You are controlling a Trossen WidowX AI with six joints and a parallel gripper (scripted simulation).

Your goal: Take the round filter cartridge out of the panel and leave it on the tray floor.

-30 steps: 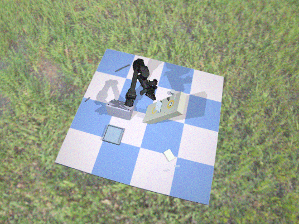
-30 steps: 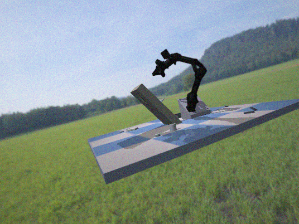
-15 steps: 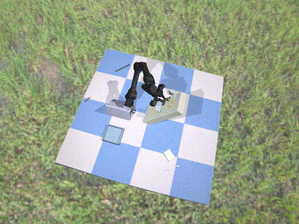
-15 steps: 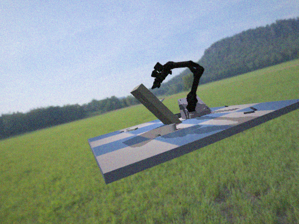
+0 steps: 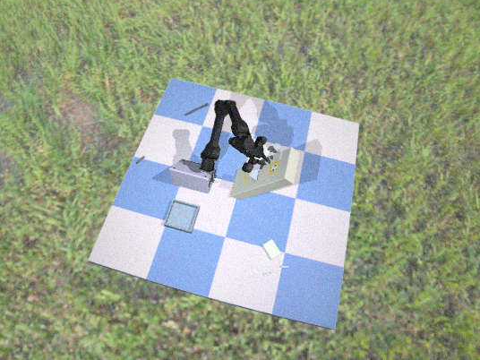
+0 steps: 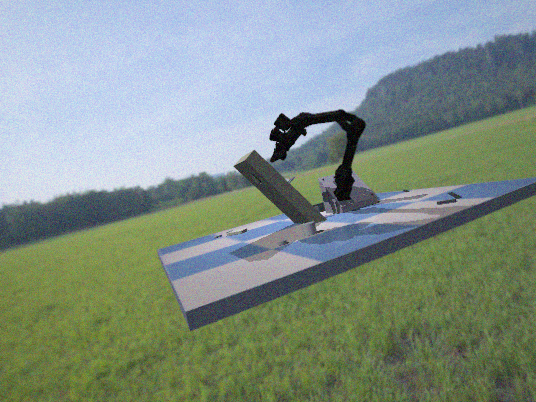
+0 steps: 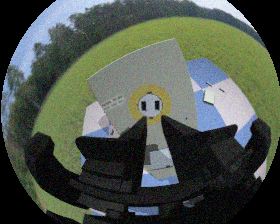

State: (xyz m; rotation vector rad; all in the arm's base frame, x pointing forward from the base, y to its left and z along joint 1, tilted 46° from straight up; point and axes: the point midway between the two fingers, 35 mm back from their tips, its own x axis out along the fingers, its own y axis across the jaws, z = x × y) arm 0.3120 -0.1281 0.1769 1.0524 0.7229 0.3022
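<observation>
Now: gripper tip 50 mm short of the round grey filter cartridge, 10 mm to the right of it and 40 mm above it. Round my gripper tip: tray: 330 mm behind, 320 mm to the right, 300 mm below; white block: 180 mm ahead, 310 mm to the right, 300 mm below.
</observation>
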